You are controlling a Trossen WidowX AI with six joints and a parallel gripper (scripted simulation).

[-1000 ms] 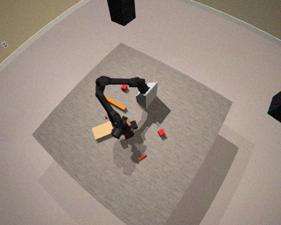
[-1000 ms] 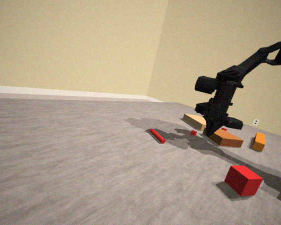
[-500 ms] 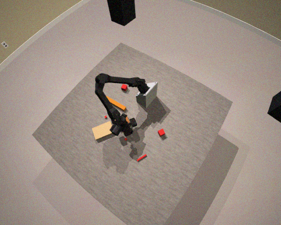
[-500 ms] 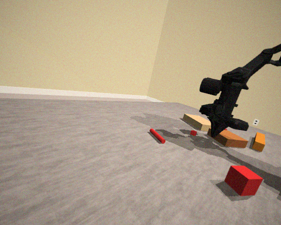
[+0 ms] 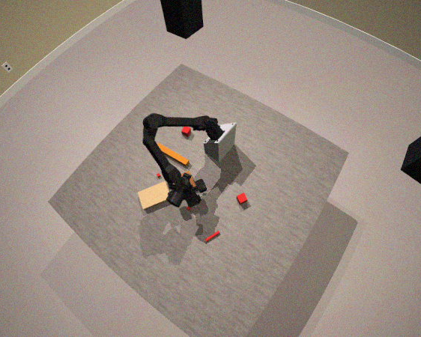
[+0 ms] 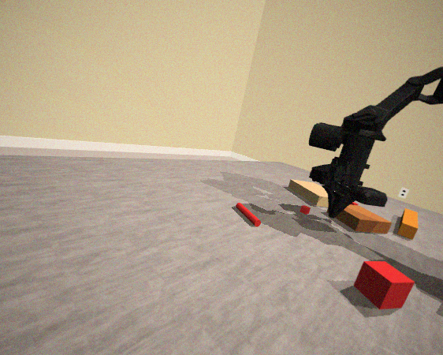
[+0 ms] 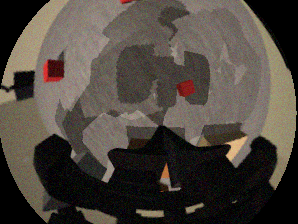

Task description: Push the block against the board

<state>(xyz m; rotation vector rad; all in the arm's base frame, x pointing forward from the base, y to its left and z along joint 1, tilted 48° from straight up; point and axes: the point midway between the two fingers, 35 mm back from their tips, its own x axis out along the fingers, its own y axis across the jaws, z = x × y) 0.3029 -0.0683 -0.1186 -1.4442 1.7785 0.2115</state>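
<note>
Now: the square block 7 cm to the right of my gripper tip, 4 cm behind it and 1 cm above it. Round my gripper tip: red stick (22 cm to the left, 9 cm ahead); thin orange bar (24 cm to the right, 12 cm behind, 1 cm above); tan flat slab (15 cm to the right, 11 cm ahead, 1 cm above).
</note>
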